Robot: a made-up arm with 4 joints.
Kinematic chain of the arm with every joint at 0, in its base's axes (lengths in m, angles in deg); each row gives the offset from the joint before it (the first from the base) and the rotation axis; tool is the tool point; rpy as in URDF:
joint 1: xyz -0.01 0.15 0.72 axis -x
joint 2: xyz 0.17 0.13 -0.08 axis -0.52 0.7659 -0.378
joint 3: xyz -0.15 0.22 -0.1 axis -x
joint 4: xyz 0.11 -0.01 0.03 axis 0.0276 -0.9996 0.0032
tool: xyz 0 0.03 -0.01 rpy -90 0 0
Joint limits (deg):
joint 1: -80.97..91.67
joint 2: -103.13..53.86
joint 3: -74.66..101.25
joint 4: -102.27..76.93
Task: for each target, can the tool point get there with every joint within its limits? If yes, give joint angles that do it. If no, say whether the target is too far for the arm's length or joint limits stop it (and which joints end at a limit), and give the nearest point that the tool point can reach.
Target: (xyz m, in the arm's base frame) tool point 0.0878 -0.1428 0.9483
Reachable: no: joint limits stop it (at a limit: joint 1, joint 4) | nearest point 0.0276 0.2677 1.0170 | short by 0.421 m
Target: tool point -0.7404 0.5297 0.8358
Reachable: no: too far | nearest point -0.0200 0.4791 0.8204 | short by 0.722 m
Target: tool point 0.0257 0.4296 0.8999
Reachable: yes | joints -45.92 -84.52 -42.08 8.44
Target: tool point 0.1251 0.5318 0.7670
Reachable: yes | joints -30.14 0.34 -35.20 30.92
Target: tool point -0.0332 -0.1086 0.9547
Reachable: no: joint limits stop it (at a limit: joint 1, joint 4) | nearest point 0.0009 0.2673 1.0147 | short by 0.382 m
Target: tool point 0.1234 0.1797 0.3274
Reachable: yes | joints 62.61 0.26 -18.76 19.48
